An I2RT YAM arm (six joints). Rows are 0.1 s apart.
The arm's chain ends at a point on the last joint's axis. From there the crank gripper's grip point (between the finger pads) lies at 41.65 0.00 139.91 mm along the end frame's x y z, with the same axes.
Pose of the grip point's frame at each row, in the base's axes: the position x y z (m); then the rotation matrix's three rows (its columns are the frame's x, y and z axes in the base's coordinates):
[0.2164, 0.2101, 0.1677], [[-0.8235, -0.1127, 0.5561], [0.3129, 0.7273, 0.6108], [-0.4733, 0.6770, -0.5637]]
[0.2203, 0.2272, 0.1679], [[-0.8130, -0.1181, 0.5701], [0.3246, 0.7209, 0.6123], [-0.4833, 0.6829, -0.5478]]
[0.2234, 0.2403, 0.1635], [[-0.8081, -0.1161, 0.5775], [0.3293, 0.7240, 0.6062], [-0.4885, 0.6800, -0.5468]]
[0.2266, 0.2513, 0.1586], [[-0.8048, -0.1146, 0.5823], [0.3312, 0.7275, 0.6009], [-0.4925, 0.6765, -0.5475]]
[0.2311, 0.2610, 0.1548], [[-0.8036, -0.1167, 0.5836], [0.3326, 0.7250, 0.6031], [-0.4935, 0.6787, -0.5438]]
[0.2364, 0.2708, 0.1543], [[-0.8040, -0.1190, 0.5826], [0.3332, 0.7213, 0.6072], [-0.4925, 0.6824, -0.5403]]
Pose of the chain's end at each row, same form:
[0.1729, 0.1116, 0.2663], [[-0.8235, -0.1127, 0.5561], [0.3129, 0.7273, 0.6108], [-0.4733, 0.6770, -0.5637]]
[0.1744, 0.1280, 0.2647], [[-0.8130, -0.1181, 0.5701], [0.3246, 0.7209, 0.6123], [-0.4833, 0.6829, -0.5478]]
[0.1763, 0.1418, 0.2603], [[-0.8081, -0.1161, 0.5775], [0.3293, 0.7240, 0.6062], [-0.4885, 0.6800, -0.5468]]
[0.1787, 0.1534, 0.2557], [[-0.8048, -0.1146, 0.5823], [0.3312, 0.7275, 0.6009], [-0.4925, 0.6765, -0.5475]]
[0.1829, 0.1628, 0.2514], [[-0.8036, -0.1167, 0.5836], [0.3326, 0.7250, 0.6031], [-0.4935, 0.6787, -0.5438]]
[0.1884, 0.1720, 0.2504], [[-0.8040, -0.1190, 0.5826], [0.3332, 0.7213, 0.6072], [-0.4925, 0.6824, -0.5403]]

